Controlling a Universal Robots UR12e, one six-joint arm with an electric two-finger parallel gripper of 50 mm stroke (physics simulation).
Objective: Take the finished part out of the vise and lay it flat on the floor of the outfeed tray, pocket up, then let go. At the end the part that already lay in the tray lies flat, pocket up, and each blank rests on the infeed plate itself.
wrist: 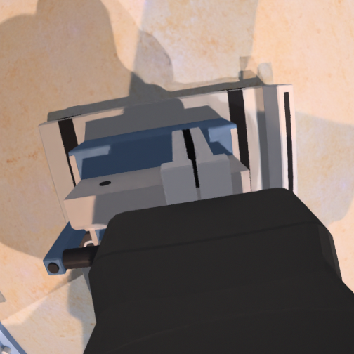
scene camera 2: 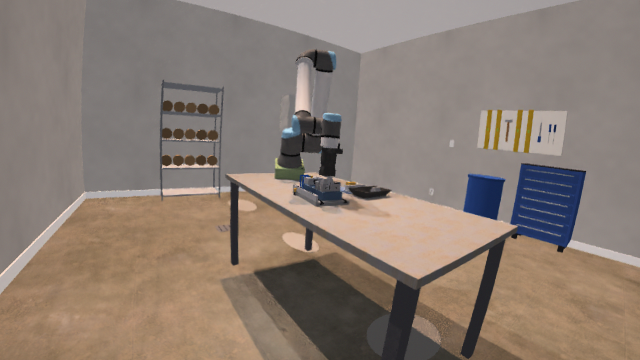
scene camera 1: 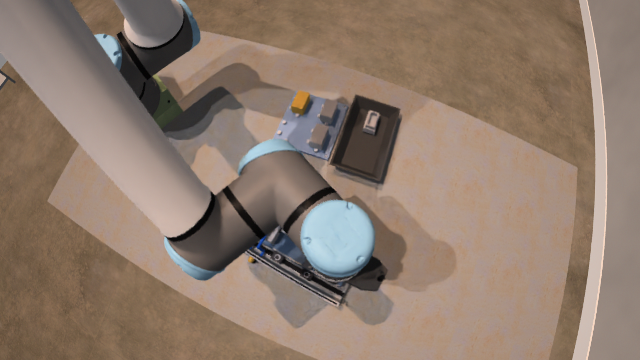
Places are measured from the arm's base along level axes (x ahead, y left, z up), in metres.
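Pixels of known places: gripper, fingertip midpoint: (scene camera 2: 328, 189); arm's base, link origin: (scene camera 2: 289, 163).
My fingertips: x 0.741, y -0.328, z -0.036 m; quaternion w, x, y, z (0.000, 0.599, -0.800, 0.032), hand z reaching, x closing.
Note:
For each thing: its top centre in the pictures, then the offset to it from my fingertips.
- vise, top centre: (scene camera 1: 302, 241) (scene camera 2: 320, 180) dz +0.025, dx -0.112, dy +0.051 m
- light part, top centre: (scene camera 1: 372, 118) dz -0.027, dx -0.007, dy +0.434 m
- blue infeed plate, top centre: (scene camera 1: 310, 122) dz -0.066, dx -0.180, dy +0.402 m
- orange block, top centre: (scene camera 1: 300, 99) dz -0.030, dx -0.223, dy +0.453 m
My gripper (scene camera 2: 327, 176) (wrist: 188, 147) is shut, its fingertips together with nothing between them. It points down over the vise (scene camera 1: 285, 246) (scene camera 2: 320, 194) (wrist: 130, 155), above its light jaw block in the wrist view; the wrist hides it in scene camera 1. The finished part in the vise does not show; the gripper body covers part of the vise. In the dark outfeed tray (scene camera 1: 362, 155) (scene camera 2: 364, 194) a light part (scene camera 1: 371, 122) lies flat, pocket up. Two grey blanks, the upper (scene camera 1: 328, 111) and the lower (scene camera 1: 318, 136), stand on the blue infeed plate (scene camera 1: 302, 132); their undersides are hidden.
An orange block (scene camera 1: 300, 102) stands at the infeed plate's upper left corner, and small pale pins dot the plate. The plate adjoins the tray's long side. A blue bar (wrist: 54, 264) with a black cylinder sticks out beside the vise. The green robot base (scene camera 1: 170, 110) (scene camera 2: 289, 172) is at the table's far end.

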